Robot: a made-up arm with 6 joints. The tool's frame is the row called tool.
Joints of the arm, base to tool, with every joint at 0 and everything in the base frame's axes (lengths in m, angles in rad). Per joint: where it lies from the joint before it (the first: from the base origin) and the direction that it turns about. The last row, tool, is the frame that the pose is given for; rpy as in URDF.
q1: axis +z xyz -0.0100 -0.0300 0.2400
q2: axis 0.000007 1 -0.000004 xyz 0.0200 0.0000 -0.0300
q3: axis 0.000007 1 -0.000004 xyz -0.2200 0.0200 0.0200
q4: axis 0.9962 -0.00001 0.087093 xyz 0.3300 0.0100 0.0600
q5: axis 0.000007 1 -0.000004 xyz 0.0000 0.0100 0.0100
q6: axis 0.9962 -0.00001 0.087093 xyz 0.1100 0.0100 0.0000
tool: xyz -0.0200 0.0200 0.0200 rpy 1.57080 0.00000 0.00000
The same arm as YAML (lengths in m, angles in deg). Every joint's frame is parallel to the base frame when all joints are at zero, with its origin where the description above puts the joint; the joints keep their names.
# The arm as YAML. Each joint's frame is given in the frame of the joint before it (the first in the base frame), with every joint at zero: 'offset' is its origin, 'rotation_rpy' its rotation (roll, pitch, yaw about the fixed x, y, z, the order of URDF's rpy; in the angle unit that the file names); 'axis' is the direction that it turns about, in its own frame. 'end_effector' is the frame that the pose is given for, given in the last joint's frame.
length_unit: m
angle_unit: deg
chain:
  - id: q1
    offset: [-0.01, -0.03, 0.24]
    rotation_rpy: [0.0, 0.0, 0.0]
    axis: [0.0, 0.0, 1.0]
  - id: q2
    offset: [0.02, 0.0, -0.03]
    rotation_rpy: [0.0, 0.0, 0.0]
    axis: [0.0, 1.0, 0.0]
  - id: q3
    offset: [-0.22, 0.02, 0.02]
    rotation_rpy: [0.0, 0.0, 0.0]
    axis: [0.0, 1.0, 0.0]
  - id: q4
    offset: [0.33, 0.01, 0.06]
    rotation_rpy: [0.0, 0.0, 0.0]
    axis: [0.9962, 0.0, 0.0871]
  - id: q5
    offset: [0.0, 0.01, 0.01]
    rotation_rpy: [0.0, 0.0, 0.0]
    axis: [0.0, 1.0, 0.0]
  - id: q6
    offset: [0.11, 0.01, 0.0]
    rotation_rpy: [0.0, 0.0, 0.0]
    axis: [0.9962, 0.0, 0.0871]
end_effector:
  offset: [-0.02, 0.02, 0.02]
  rotation_rpy: [90.0, 0.0, 0.0]

